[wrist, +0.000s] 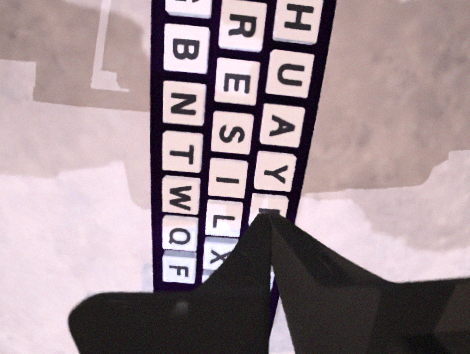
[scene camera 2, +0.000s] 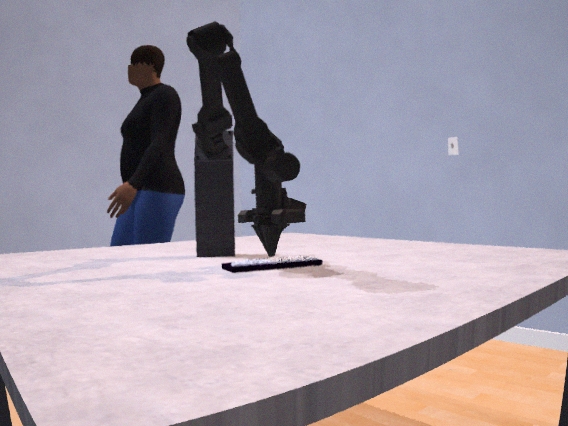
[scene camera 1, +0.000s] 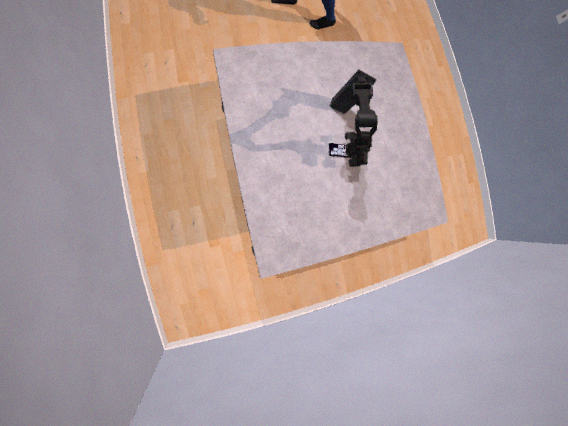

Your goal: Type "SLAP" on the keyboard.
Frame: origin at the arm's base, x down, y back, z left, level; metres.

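Seen in the pictures: gripper, fingertip midpoint: (wrist: 267, 222) (scene camera 2: 271, 256) (scene camera 1: 346, 153); arm's base at its link origin: (scene camera 2: 212, 144) (scene camera 1: 361, 82).
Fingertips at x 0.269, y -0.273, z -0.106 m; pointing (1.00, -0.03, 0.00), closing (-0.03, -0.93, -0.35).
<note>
Offsets run from my fingertips to a thing's top centre. Level surfaces: height alone.
The keyboard @[dz +0.017, dx +0.009, dy +0.012 m] (scene camera 1: 330, 150) (scene camera 2: 275, 267) (wrist: 157, 150) is a dark slab with white letter keys, flat on the table. In the wrist view, the S key @[dz +0.039, dx +0.009, dy -0.001 m] (wrist: 231, 134) and the L key @[dz +0.004, dx +0.009, dy +0.019 m] (wrist: 223, 218) are in the middle column, and the A key @[dz +0.034, dx +0.009, dy -0.021 m] (wrist: 282, 126) is in the right column above Y. P does not show legibly. My gripper (scene camera 2: 271, 255) (wrist: 267, 222) is shut and empty, pointing down. In the wrist view its tips overlap a partly hidden key @[dz -0.002, dx +0.009, dy -0.001 m] (wrist: 261, 204) below Y, right of L. Whether they touch it I cannot tell. The fingers hide the keyboard's lower end.
The grey table @[dx +0.027 m] (scene camera 1: 300, 215) (scene camera 2: 200, 340) carries the arm's dark base column (scene camera 2: 215, 210), which stands behind the keyboard in the second scene view. A person (scene camera 2: 152, 135) stands beyond the table. Shadows of the arm fall across the table.
</note>
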